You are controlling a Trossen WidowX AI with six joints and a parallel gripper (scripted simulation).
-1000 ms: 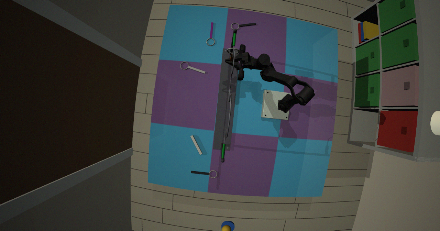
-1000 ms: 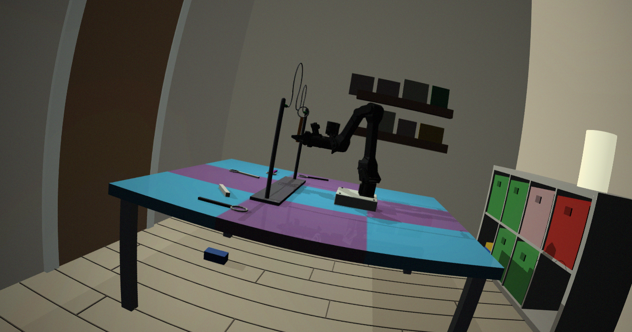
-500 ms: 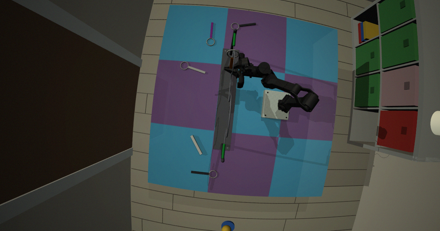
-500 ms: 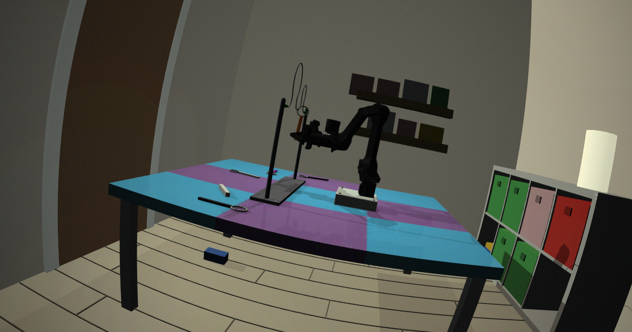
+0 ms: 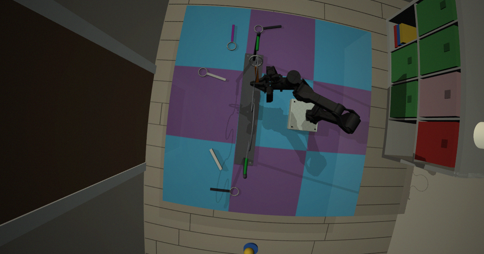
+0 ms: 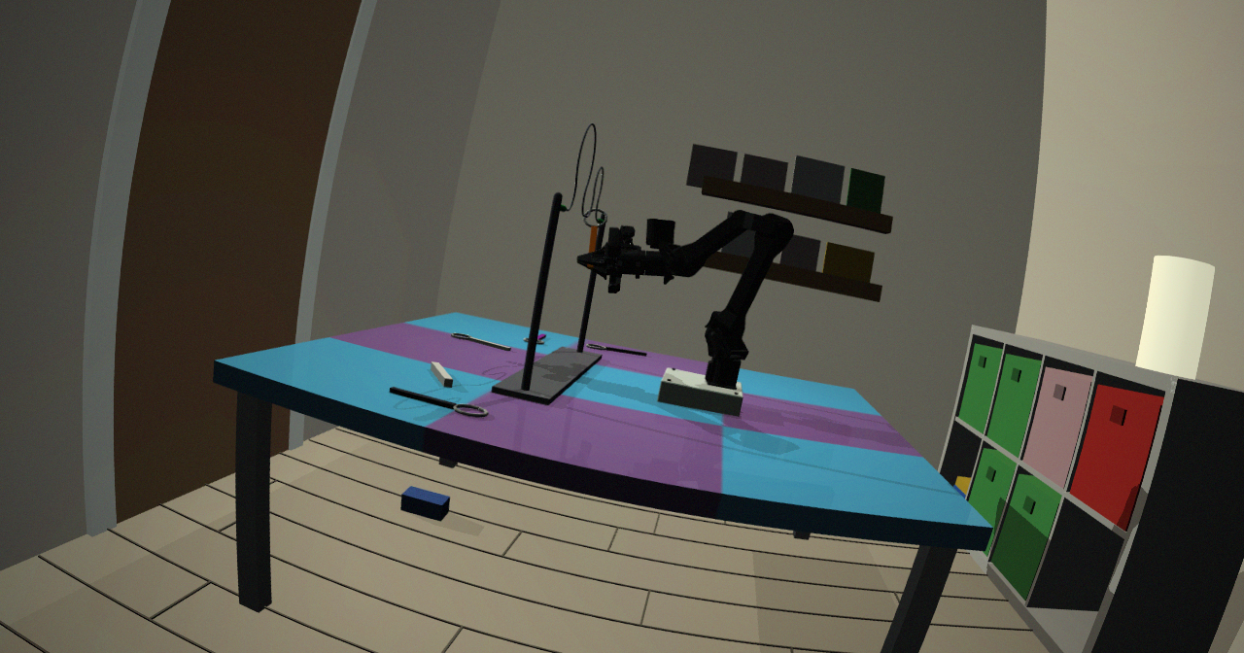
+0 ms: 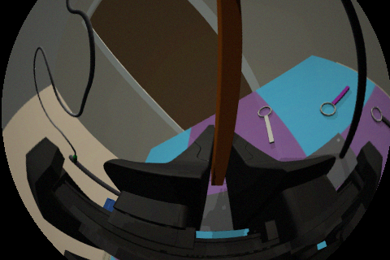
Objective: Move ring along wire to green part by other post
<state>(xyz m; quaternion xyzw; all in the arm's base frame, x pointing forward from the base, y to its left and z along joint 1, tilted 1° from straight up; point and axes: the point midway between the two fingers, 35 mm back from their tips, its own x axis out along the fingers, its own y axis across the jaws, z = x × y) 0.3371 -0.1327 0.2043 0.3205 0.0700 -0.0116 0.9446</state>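
My gripper tip is now 7 cm below the orange-handled ring, 5 cm to the left of it and 2 cm past it. From my gripper tip the other things lie so: white bar 40 cm to the left, 24 cm below, 18 cm ahead.
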